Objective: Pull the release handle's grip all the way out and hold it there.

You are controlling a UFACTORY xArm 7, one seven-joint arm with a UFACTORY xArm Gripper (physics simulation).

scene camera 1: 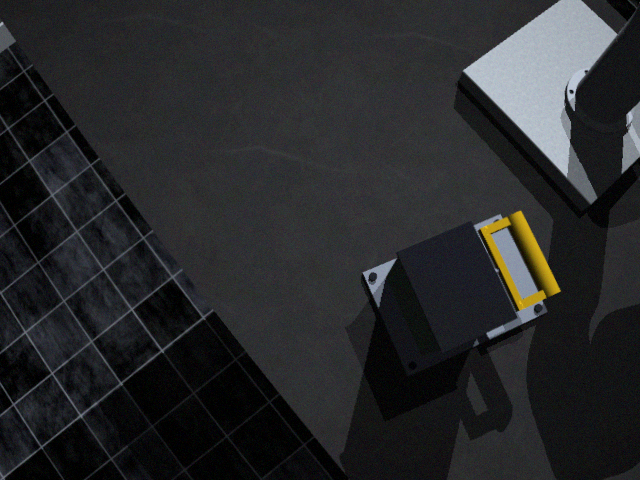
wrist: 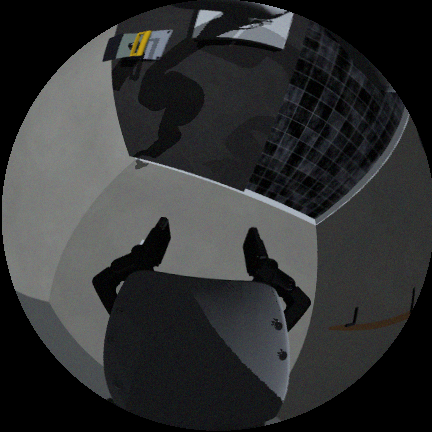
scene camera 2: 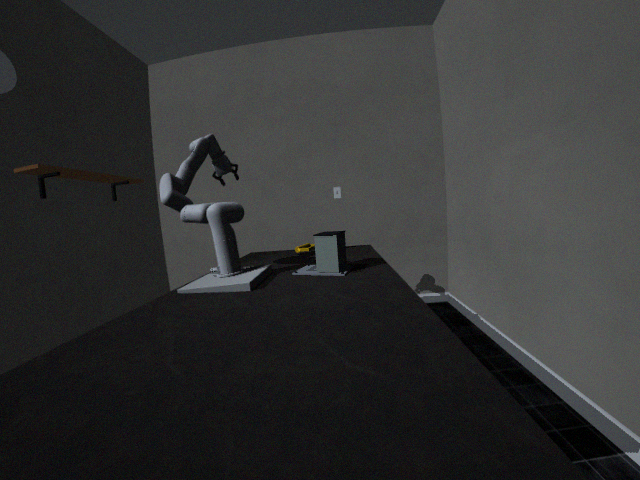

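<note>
The release handle's yellow grip (scene camera 1: 535,252) (scene camera 2: 303,249) (wrist: 146,43) is a rectangular frame with a thick outer bar. It sticks out from one side of a dark-topped, grey-green box (scene camera 1: 454,289) (scene camera 2: 326,254) (wrist: 126,46), close beside it. The box stands on a light grey base plate with bolts at its corners (scene camera 1: 385,272) (scene camera 2: 306,270) (wrist: 162,42). My gripper (scene camera 2: 231,180) (wrist: 207,232) is open and empty. It is high in the air, well above and apart from the grip. In the first scene view my gripper does not show.
The arm's pale base slab (scene camera 1: 522,93) (scene camera 2: 217,282) (wrist: 240,37) lies on the dark table (scene camera 1: 232,206) (scene camera 2: 284,372) near the box. A wooden shelf (scene camera 2: 77,174) (wrist: 370,324) is on the side wall. The tiled floor (scene camera 1: 77,310) (wrist: 320,115) lies beyond the table's edge.
</note>
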